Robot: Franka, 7 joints.
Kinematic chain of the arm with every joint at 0, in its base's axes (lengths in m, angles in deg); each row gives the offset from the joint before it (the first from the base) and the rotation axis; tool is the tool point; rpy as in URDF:
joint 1: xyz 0 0 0.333 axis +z
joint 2: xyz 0 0 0 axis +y
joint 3: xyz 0 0 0.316 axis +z
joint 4: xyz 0.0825 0 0 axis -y
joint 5: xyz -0.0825 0 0.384 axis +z
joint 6: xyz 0 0 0 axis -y
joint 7: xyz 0.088 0 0 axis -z
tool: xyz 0 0 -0.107 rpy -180 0 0
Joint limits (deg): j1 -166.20..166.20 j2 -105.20..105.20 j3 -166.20..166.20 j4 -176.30..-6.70 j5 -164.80..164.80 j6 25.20..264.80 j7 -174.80..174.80
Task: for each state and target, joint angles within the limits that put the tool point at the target. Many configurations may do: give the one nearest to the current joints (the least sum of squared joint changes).
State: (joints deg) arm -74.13 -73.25 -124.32 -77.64 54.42 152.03 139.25
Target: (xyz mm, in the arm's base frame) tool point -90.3 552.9 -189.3
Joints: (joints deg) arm -100.78 -87.81 -157.08 -80.43 55.92 157.89 139.25
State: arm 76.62 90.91 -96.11 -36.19 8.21 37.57 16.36
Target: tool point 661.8 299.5 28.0
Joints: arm 49.68 105.20 -74.15 -29.48 17.39 88.44 16.36
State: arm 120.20 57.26 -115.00 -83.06 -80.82 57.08 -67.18
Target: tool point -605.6 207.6 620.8
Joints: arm 166.20 95.53 -147.67 -52.16 -89.50 44.60 -67.18
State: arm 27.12 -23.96 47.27 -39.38 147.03 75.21 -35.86
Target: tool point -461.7 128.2 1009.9
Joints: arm 16.99 -38.48 55.65 -42.15 146.70 90.01 -35.86
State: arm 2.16 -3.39 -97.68 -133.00 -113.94 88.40 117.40
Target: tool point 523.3 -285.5 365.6
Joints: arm 29.35 25.53 -54.44 -121.52 -120.79 102.58 117.40
